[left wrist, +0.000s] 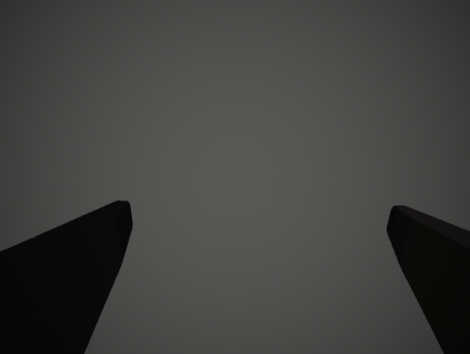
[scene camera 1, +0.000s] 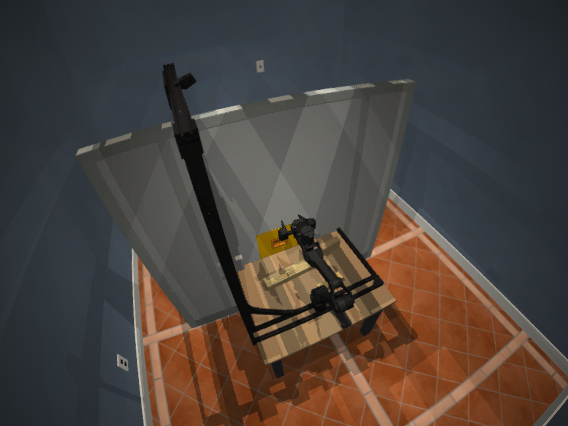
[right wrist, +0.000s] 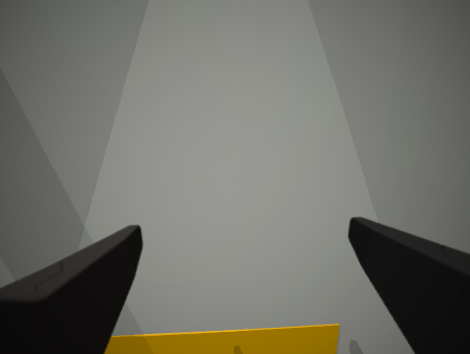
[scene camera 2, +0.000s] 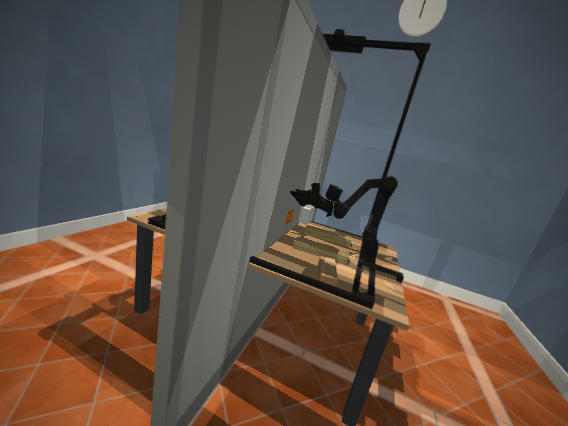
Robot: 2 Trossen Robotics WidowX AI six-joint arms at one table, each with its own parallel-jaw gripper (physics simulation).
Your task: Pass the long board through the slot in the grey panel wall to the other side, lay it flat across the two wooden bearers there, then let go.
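Frame: origin at the left arm's base, x left, y back, z up, level; centimetres.
Seen in the pictures: left gripper, fingertip midpoint: [left wrist: 262,216] [scene camera 2: 293,190]; right gripper, fingertip midpoint: [scene camera 1: 289,217] [right wrist: 247,231]; left arm's base, link origin: [scene camera 2: 367,258]; right arm's base, link origin: [scene camera 1: 320,306].
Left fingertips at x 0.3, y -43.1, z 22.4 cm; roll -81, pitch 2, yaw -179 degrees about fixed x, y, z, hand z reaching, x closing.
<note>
Offsets run from my left fingertips to a thing's top centre. "spot": to the spot under its first point. Level surfaces: height alone.
My right gripper [scene camera 1: 291,222] [right wrist: 247,231] is open and empty before the grey panel wall [scene camera 1: 300,150] [scene camera 2: 292,100] [left wrist: 250,100] [right wrist: 235,125]. A yellow plate [scene camera 1: 265,247] [right wrist: 225,342] with the slot is low on that wall. A long pale piece of wood @(dz -20.3, dx -5.1, dy -23.0 cm) [scene camera 1: 287,274] lies flat on the table below the right arm. My left gripper [scene camera 2: 295,193] [left wrist: 262,216] is open and empty, above an orange plate @(dz -11.3, dx -4.1, dy -2.7 cm) [scene camera 2: 290,217]. Two long greenish pieces of wood @(dz -20.5, dx -15.1, dy +20.6 cm) [scene camera 2: 327,234] @(dz -20.5, dx +8.0, dy +21.7 cm) [scene camera 2: 322,250] lie side by side on its table. Which pieces are board and bearers I cannot tell.
A pale block @(dz -20.5, dx +26.0, dy +28.5 cm) [scene camera 2: 328,267] lies near the long pieces. A small white object @(spot: dz -18.4, dx -27.4, dy +3.6 cm) [scene camera 2: 306,215] stands by the wall. Black posts rise from the table @(dz -24.3 cm) [scene camera 1: 300,337] and the table [scene camera 2: 400,320]. Low black rails [scene camera 1: 357,252] [scene camera 2: 310,281] run along table sides.
</note>
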